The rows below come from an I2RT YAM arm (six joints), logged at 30 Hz.
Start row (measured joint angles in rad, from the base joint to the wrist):
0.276 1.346 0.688 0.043 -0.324 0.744
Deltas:
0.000 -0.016 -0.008 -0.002 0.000 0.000
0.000 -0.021 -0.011 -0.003 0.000 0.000
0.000 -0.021 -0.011 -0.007 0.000 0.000
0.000 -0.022 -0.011 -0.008 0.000 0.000
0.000 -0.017 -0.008 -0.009 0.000 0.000
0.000 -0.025 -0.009 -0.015 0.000 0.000
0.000 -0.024 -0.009 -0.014 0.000 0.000
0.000 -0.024 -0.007 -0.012 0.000 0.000
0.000 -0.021 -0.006 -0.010 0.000 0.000
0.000 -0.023 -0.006 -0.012 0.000 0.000
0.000 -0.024 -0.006 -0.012 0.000 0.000
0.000 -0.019 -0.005 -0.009 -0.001 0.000
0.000 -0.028 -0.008 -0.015 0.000 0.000
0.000 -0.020 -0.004 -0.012 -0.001 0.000
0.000 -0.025 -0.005 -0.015 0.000 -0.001
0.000 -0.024 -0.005 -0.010 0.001 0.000
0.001 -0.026 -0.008 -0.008 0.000 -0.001
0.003 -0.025 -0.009 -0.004 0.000 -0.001
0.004 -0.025 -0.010 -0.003 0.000 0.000
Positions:
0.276 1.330 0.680 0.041 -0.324 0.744
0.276 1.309 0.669 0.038 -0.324 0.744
0.276 1.288 0.658 0.031 -0.324 0.744
0.276 1.266 0.647 0.023 -0.324 0.744
0.276 1.249 0.639 0.014 -0.324 0.744
0.276 1.224 0.630 -0.001 -0.324 0.744
0.276 1.200 0.621 -0.015 -0.324 0.744
0.276 1.176 0.614 -0.027 -0.324 0.744
0.276 1.155 0.608 -0.037 -0.324 0.744
0.276 1.132 0.602 -0.049 -0.324 0.744
0.276 1.108 0.596 -0.061 -0.324 0.744
0.276 1.089 0.591 -0.070 -0.325 0.744
0.276 1.061 0.583 -0.085 -0.325 0.744
0.276 1.041 0.579 -0.097 -0.326 0.744
0.276 1.016 0.574 -0.112 -0.326 0.743
0.276 0.992 0.569 -0.122 -0.325 0.743
0.277 0.966 0.561 -0.130 -0.325 0.742
0.280 0.941 0.552 -0.134 -0.325 0.741
0.284 0.916 0.542 -0.137 -0.325 0.741

